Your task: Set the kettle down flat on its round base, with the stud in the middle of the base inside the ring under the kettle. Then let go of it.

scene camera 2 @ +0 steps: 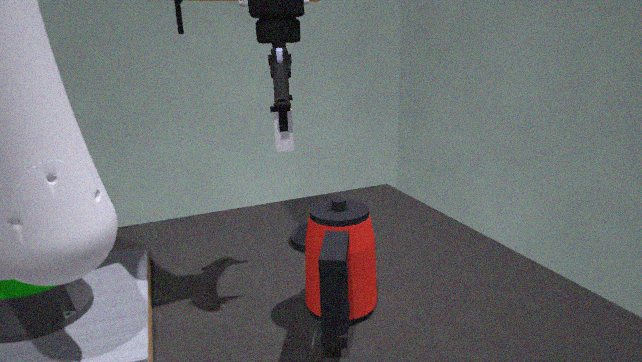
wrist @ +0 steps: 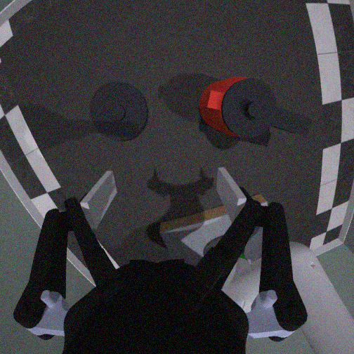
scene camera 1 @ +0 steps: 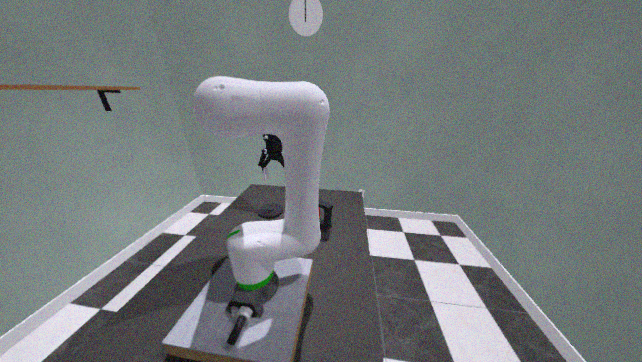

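The red kettle [scene camera 2: 363,270] [wrist: 212,120] stands upright on the dark table [scene camera 2: 450,280], with a black lid and black handle. In scene camera 1 the arm hides most of it; the handle [scene camera 1: 327,216] and a sliver of red show. The round dark base [scene camera 1: 270,212] [scene camera 2: 298,238] [wrist: 107,122] lies flat on the table apart from the kettle, partly hidden behind it in scene camera 2. The stud [wrist: 118,111] shows faintly in the middle of the base. The kettle's underside ring is hidden. My gripper [scene camera 1: 274,170] [scene camera 2: 284,140] [wrist: 165,179] is open and empty, high above the table, fingers pointing down.
The white arm [scene camera 1: 304,165] [scene camera 2: 50,150] rises from a grey board with a wooden edge [scene camera 1: 280,327] [scene camera 2: 122,300] [wrist: 205,219]. A wall shelf [scene camera 1: 65,87] is at the left and a round white clock [scene camera 1: 300,25] hangs on the wall. Checkered floor surrounds the table.
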